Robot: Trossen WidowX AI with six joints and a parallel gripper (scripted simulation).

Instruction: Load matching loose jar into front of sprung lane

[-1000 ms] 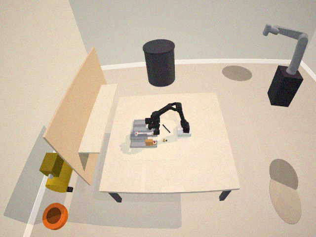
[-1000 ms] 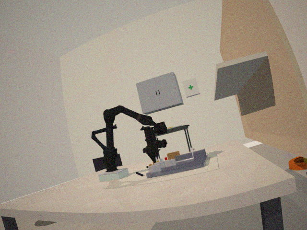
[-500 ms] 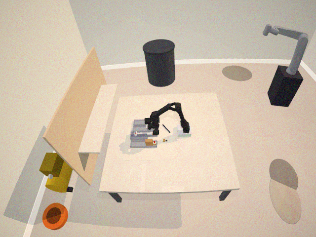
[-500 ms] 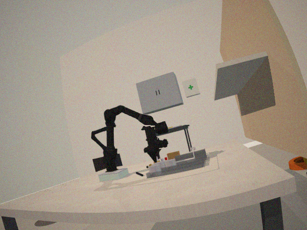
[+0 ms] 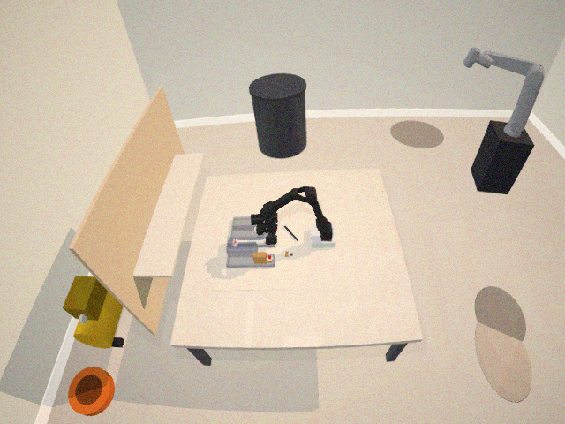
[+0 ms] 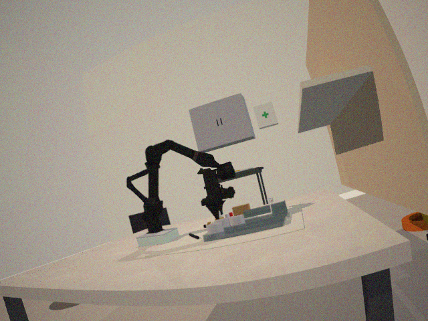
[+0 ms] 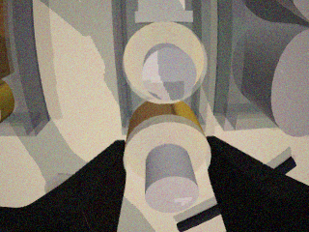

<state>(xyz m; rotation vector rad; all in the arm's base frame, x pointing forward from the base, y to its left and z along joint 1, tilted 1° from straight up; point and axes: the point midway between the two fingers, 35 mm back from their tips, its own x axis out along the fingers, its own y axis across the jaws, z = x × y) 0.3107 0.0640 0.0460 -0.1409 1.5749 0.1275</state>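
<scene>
The small jar lies 10 cm behind my gripper tip, 7 cm to the left of it and 3 cm below it. Round my gripper tip: pusher plate 14 cm ahead, 5 cm to the left; then brown box 5 cm ahead, 14 cm to the left, 1 cm below; then black stick 9 cm behind, 9 cm to the right, 4 cm below.
</scene>
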